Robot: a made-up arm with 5 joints. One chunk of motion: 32 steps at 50 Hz.
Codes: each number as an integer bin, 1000 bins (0 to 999) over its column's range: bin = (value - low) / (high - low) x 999, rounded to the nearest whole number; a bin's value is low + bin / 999 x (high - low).
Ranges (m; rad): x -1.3..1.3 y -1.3..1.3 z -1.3..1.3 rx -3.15..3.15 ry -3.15..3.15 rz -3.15..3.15
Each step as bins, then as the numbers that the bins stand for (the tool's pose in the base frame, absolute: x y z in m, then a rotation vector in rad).
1 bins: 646 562 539 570 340 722
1 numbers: 0.3813 0.1627 0.1028 0.4446 -1.0059 1.4032
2 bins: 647 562 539 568 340 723
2 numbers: 0.3839 0.1627 0.1028 0.4320 -1.0059 1.4095
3 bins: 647 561 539 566 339 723
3 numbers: 0.3839 0.1601 0.1028 0.4194 -1.0122 1.4095
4 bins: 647 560 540 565 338 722
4 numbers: 0.3839 0.1575 0.1054 0.4131 -1.0185 1.4032
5 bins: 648 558 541 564 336 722
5 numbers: 0.3865 0.1523 0.1080 0.4068 -1.0311 1.4032
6 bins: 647 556 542 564 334 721
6 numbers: 0.3839 0.1470 0.1106 0.4068 -1.0437 1.3968
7 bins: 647 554 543 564 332 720
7 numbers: 0.3839 0.1418 0.1132 0.4068 -1.0563 1.3905
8 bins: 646 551 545 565 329 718
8 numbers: 0.3813 0.1340 0.1184 0.4131 -1.0752 1.3779
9 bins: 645 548 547 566 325 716
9 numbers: 0.3787 0.1262 0.1236 0.4194 -1.1005 1.3653
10 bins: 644 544 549 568 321 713
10 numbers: 0.3761 0.1158 0.1288 0.4320 -1.1257 1.3464
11 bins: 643 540 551 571 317 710
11 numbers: 0.3735 0.1054 0.1340 0.4509 -1.1509 1.3275
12 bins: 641 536 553 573 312 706
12 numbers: 0.3683 0.0950 0.1392 0.4635 -1.1824 1.3023
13 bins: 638 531 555 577 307 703
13 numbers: 0.3605 0.0820 0.1444 0.4887 -1.2140 1.2833
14 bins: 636 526 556 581 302 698
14 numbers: 0.3553 0.0690 0.1470 0.5140 -1.2455 1.2518
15 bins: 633 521 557 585 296 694
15 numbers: 0.3474 0.0560 0.1496 0.5392 -1.2833 1.2266
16 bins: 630 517 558 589 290 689
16 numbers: 0.3396 0.0455 0.1523 0.5644 -1.3212 1.1950
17 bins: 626 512 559 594 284 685
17 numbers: 0.3292 0.0325 0.1549 0.5959 -1.3590 1.1698
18 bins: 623 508 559 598 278 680
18 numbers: 0.3214 0.0221 0.1549 0.6212 -1.3968 1.1383
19 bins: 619 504 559 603 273 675
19 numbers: 0.3110 0.0117 0.1549 0.6527 -1.4284 1.1068
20 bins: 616 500 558 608 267 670
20 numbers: 0.3032 0.0013 0.1523 0.6842 -1.4662 1.0752
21 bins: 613 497 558 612 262 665
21 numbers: 0.2954 -0.0065 0.1523 0.7095 -1.4977 1.0437
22 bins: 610 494 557 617 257 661
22 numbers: 0.2876 -0.0143 0.1496 0.7410 -1.5293 1.0185
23 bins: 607 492 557 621 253 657
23 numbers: 0.2798 -0.0195 0.1496 0.7662 -1.5545 0.9932
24 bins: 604 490 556 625 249 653
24 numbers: 0.2720 -0.0247 0.1470 0.7914 -1.5797 0.9680
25 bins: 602 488 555 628 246 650
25 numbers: 0.2668 -0.0299 0.1444 0.8104 -1.5986 0.9491
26 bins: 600 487 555 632 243 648
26 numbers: 0.2616 -0.0325 0.1444 0.8356 -1.6176 0.9365
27 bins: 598 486 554 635 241 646
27 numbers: 0.2564 -0.0351 0.1418 0.8545 -1.6302 0.9239
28 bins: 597 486 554 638 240 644
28 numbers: 0.2538 -0.0351 0.1418 0.8734 -1.6365 0.9113
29 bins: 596 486 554 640 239 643
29 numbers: 0.2512 -0.0351 0.1418 0.8860 -1.6428 0.9050
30 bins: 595 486 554 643 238 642
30 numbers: 0.2485 -0.0351 0.1418 0.9050 -1.6491 0.8986
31 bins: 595 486 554 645 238 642
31 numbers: 0.2485 -0.0351 0.1418 0.9176 -1.6491 0.8986
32 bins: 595 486 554 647 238 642
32 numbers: 0.2485 -0.0351 0.1418 0.9302 -1.6491 0.8986
